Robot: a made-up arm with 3 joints. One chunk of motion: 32 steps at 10 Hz.
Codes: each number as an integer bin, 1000 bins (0 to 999) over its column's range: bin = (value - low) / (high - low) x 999, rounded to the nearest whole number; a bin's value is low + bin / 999 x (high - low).
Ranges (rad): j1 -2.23..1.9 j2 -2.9..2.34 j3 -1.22..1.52
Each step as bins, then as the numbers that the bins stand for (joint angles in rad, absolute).
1 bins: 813 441 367
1 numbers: 1.1311 -0.5868 -0.2134
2 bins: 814 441 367
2 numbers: 1.1352 -0.5868 -0.2134
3 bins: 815 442 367
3 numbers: 1.1393 -0.5816 -0.2134
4 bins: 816 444 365
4 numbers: 1.1435 -0.5711 -0.2189
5 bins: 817 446 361
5 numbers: 1.1476 -0.5606 -0.2299
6 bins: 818 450 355
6 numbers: 1.1517 -0.5396 -0.2463
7 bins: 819 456 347
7 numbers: 1.1559 -0.5082 -0.2683
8 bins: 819 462 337
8 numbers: 1.1559 -0.4767 -0.2957
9 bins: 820 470 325
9 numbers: 1.1600 -0.4347 -0.3286
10 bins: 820 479 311
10 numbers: 1.1600 -0.3875 -0.3670
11 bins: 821 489 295
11 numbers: 1.1641 -0.3351 -0.4109
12 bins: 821 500 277
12 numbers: 1.1641 -0.2774 -0.4603
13 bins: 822 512 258
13 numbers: 1.1683 -0.2144 -0.5124
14 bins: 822 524 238
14 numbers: 1.1683 -0.1515 -0.5672
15 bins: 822 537 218
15 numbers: 1.1683 -0.0833 -0.6221
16 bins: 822 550 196
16 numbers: 1.1683 -0.0151 -0.6824
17 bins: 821 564 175
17 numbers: 1.1641 0.0583 -0.7400
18 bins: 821 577 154
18 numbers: 1.1641 0.1265 -0.7976
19 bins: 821 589 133
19 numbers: 1.1641 0.1894 -0.8552
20 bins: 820 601 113
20 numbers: 1.1600 0.2524 -0.9101
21 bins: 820 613 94
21 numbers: 1.1600 0.3153 -0.9622
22 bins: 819 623 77
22 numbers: 1.1559 0.3678 -1.0088
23 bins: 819 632 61
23 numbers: 1.1559 0.4150 -1.0527
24 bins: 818 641 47
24 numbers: 1.1517 0.4622 -1.0911
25 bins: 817 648 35
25 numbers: 1.1476 0.4989 -1.1240
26 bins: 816 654 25
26 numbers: 1.1435 0.5304 -1.1514
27 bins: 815 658 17
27 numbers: 1.1393 0.5514 -1.1734
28 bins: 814 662 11
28 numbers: 1.1352 0.5724 -1.1898
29 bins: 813 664 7
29 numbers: 1.1311 0.5828 -1.2008
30 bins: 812 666 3
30 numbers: 1.1269 0.5933 -1.2118
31 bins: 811 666 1
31 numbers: 1.1228 0.5933 -1.2173
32 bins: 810 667 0
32 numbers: 1.1186 0.5986 -1.2200
